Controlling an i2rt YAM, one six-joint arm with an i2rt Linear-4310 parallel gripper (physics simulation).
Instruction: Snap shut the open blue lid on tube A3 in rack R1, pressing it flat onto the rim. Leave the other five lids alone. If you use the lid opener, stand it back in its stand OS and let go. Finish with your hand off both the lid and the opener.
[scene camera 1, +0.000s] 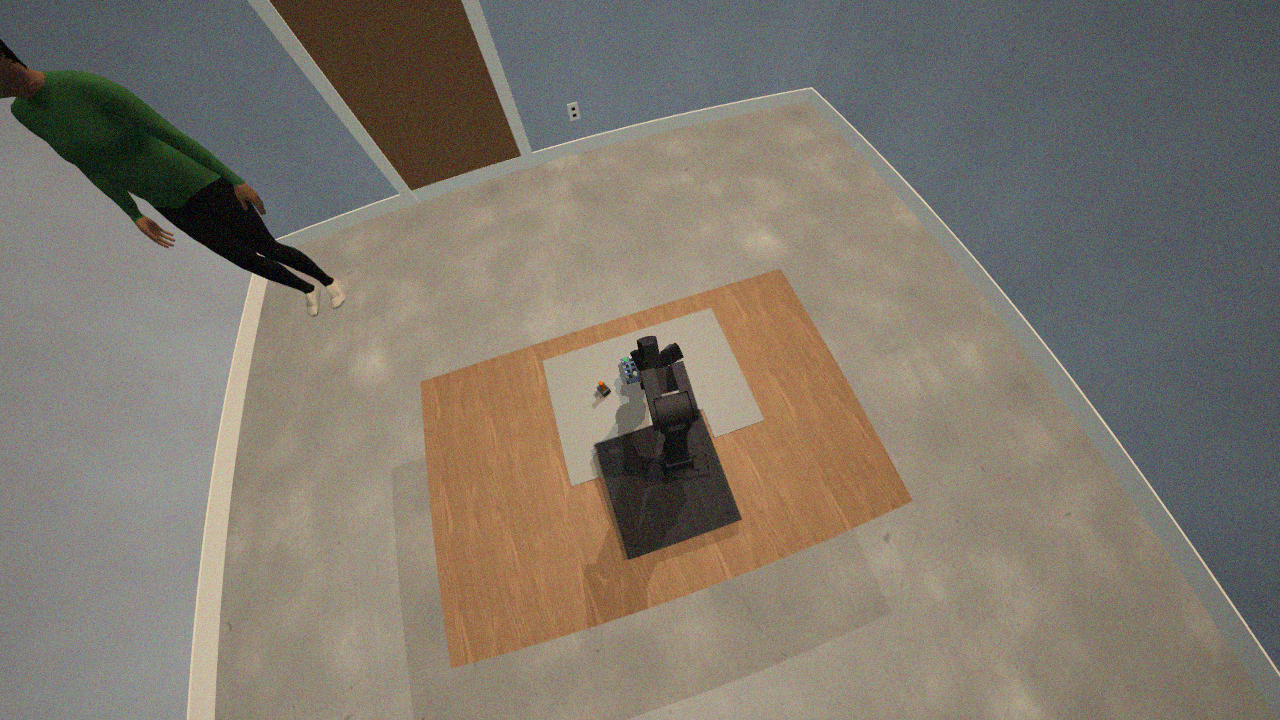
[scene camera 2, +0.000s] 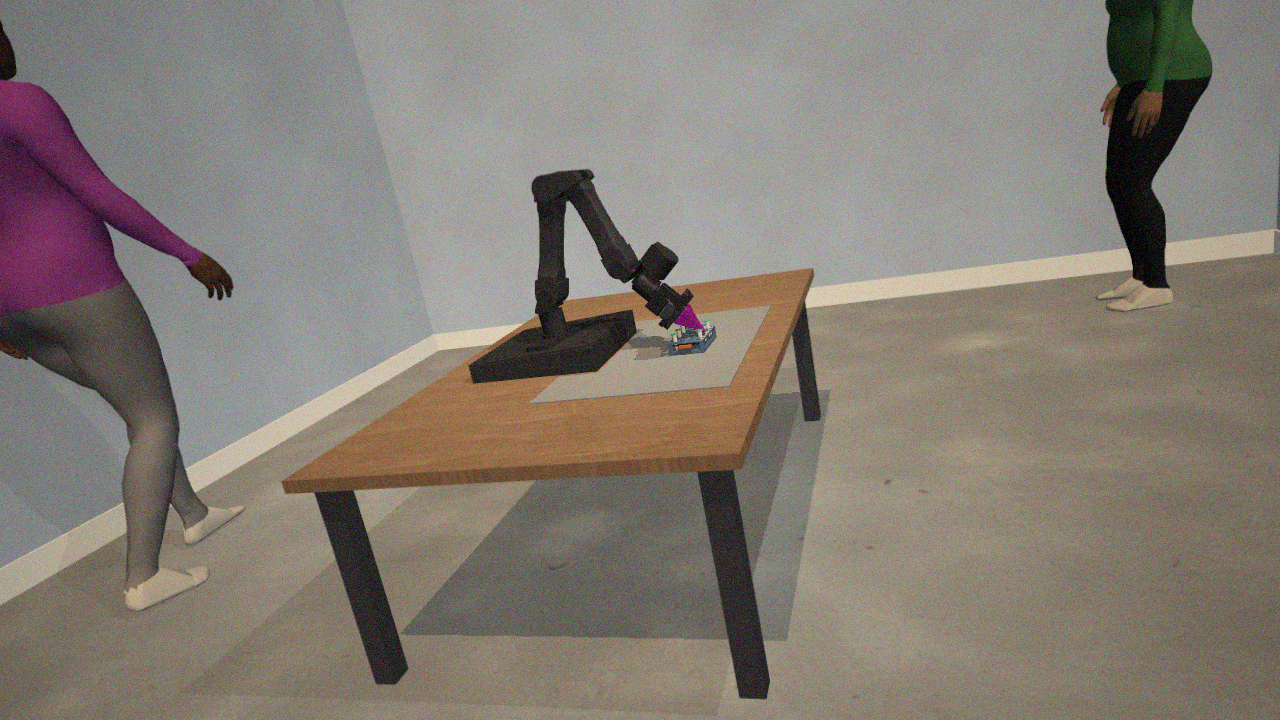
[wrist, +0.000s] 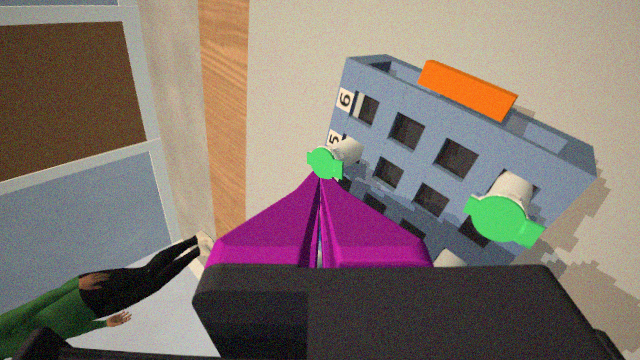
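Pixels of known places: gripper, fingertip midpoint: (scene camera 2: 705, 332) (wrist: 320, 180); arm's base, origin of the base link: (scene camera 1: 676, 466) (scene camera 2: 557, 338).
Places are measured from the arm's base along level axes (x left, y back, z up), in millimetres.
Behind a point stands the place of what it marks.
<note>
The blue-grey rack R1 (wrist: 565, 172) @[x -16, y -322, z -27 mm] (scene camera 2: 698, 347) @[x 10, y -380, z -49 mm] stands on the grey mat, with an orange block on its side and the labels 6 and 5 showing. My gripper (wrist: 320, 180) @[x 45, y -388, z -22 mm] (scene camera 2: 702, 329) @[x 45, y -388, z -22 mm] has magenta fingers. It is shut, with no thing between the fingertips, and low over the rack. A green lid (wrist: 325, 163) @[x 23, y -382, z -8 mm] on the tube beside label 5 is right at the fingertips in the wrist view; I cannot tell whether they touch. Another green lid (wrist: 502, 218) @[x -3, y -327, z -8 mm] caps a tube at the rack's other side. The fingers hide the A3 area; its blue lid cannot be made out.
A small dark stand with an orange top (scene camera 1: 603, 387) @[x 184, y -284, z -1 mm] is on the grey mat (scene camera 1: 572, 447) @[x 314, y -119, z -57 mm], left of the rack in scene camera 1. The orange block (wrist: 467, 90) @[x -18, y -358, z -33 mm] is on the rack's side. The arm's black base (scene camera 2: 554, 349) @[x -108, y -56, z 3 mm] is on the wooden table (scene camera 2: 537, 438) @[x -497, y -241, z -60 mm]. Two people stand near the table.
</note>
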